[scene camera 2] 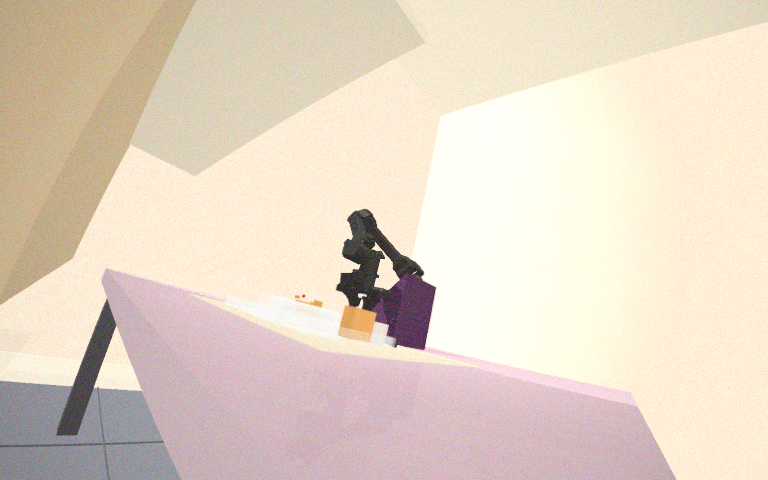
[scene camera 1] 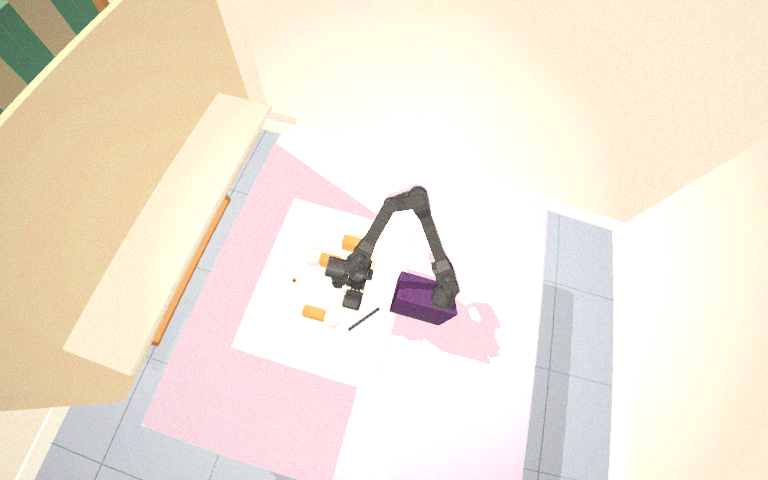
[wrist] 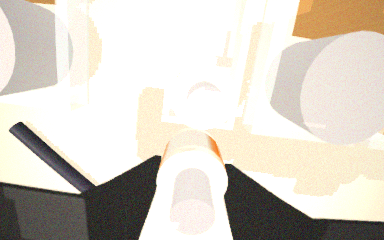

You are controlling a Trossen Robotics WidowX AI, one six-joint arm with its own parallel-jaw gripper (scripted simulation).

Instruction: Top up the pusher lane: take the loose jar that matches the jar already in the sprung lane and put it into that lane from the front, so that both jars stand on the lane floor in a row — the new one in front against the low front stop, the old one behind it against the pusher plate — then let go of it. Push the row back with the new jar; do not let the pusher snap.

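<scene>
Wrist view: my gripper (wrist: 192,166), holding an orange-and-white jar (wrist: 192,178), with a thin dark rod (wrist: 62,167) also visible. Scene camera 2: an orange block (scene camera 2: 354,318), together with my gripper (scene camera 2: 356,320).
</scene>
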